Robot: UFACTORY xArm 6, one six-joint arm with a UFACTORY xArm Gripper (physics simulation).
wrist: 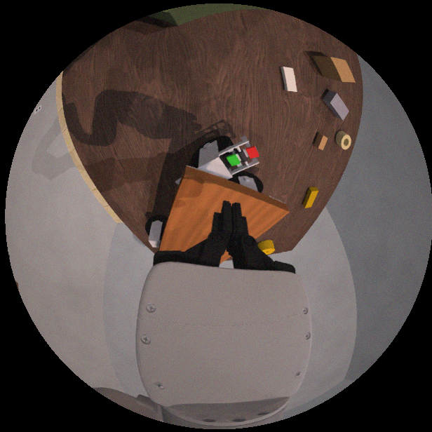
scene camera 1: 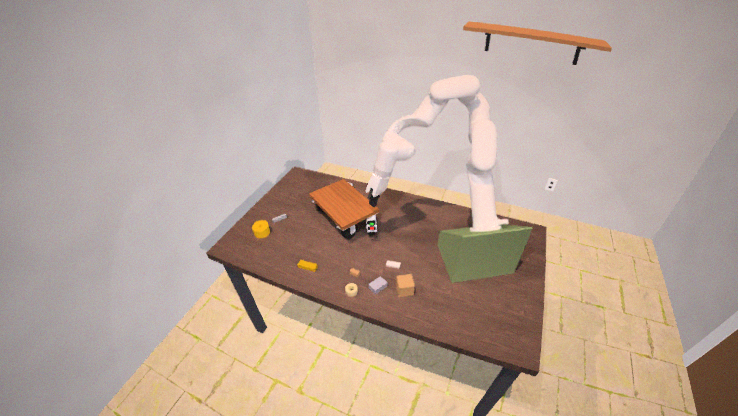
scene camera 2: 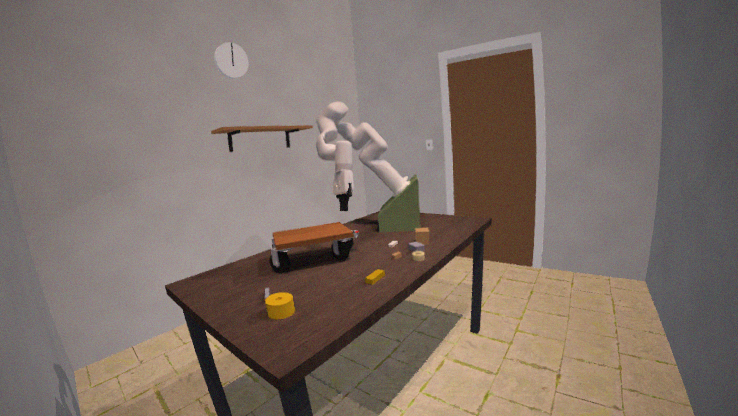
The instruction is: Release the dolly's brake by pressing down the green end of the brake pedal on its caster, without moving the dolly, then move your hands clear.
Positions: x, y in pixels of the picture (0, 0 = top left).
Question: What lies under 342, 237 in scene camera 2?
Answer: A dolly.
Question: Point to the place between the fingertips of the gripper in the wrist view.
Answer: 228, 212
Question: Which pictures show the dolly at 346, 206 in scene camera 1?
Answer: The wrist view, scene camera 1 and scene camera 2: all of them.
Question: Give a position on a dolly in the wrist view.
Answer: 201, 190
